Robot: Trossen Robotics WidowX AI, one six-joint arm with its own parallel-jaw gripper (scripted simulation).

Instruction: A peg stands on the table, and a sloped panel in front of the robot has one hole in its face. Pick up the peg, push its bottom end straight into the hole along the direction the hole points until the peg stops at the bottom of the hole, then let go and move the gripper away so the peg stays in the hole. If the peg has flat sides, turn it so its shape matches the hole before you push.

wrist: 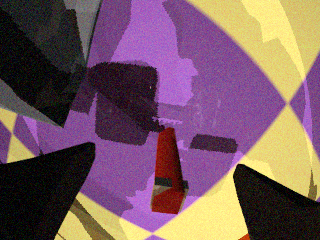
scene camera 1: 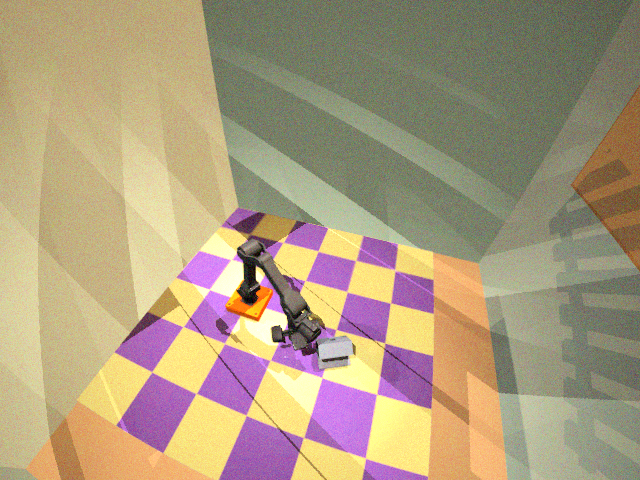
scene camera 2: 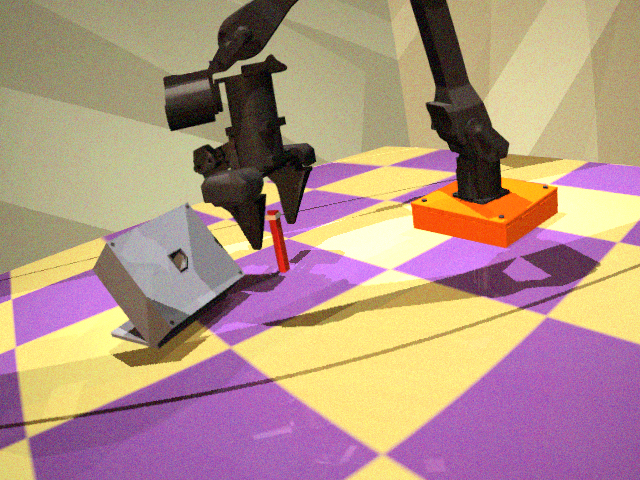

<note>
The gripper is open, with nothing in its grasp. Further things: a red peg and a grey sloped panel.
The gripper shows as well in the wrist view.
</note>
